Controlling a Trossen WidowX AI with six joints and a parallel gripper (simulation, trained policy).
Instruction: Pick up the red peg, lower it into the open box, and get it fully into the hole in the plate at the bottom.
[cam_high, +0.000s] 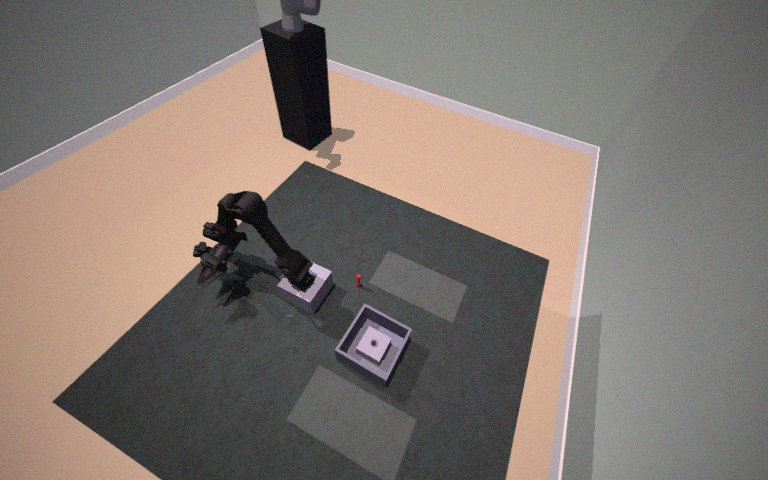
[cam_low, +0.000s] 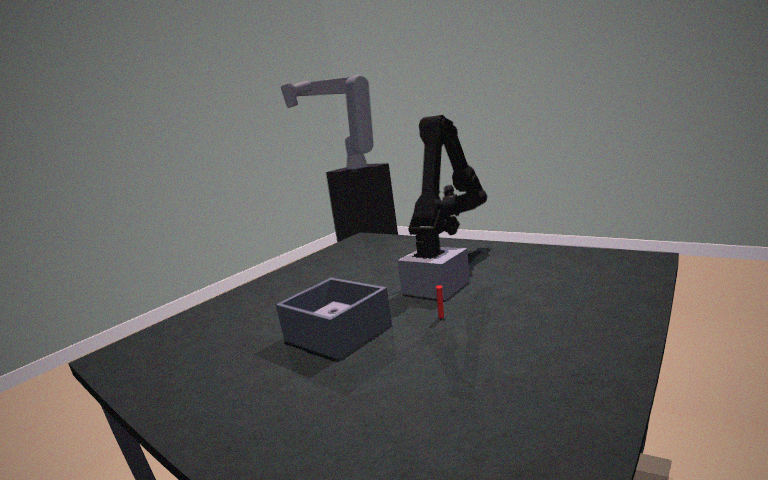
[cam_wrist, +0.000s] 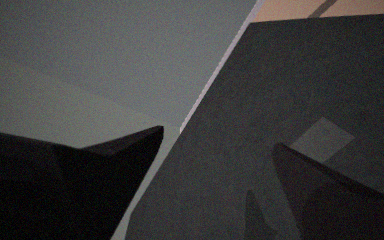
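The red peg lies 400 mm ahead of my gripper tip, 370 mm to the left of it and 100 mm below it. Also, from my gripper tip: light plate 590 mm ahead, 190 mm to the left, 90 mm below; grey box 590 mm ahead, 190 mm to the left, 110 mm below.
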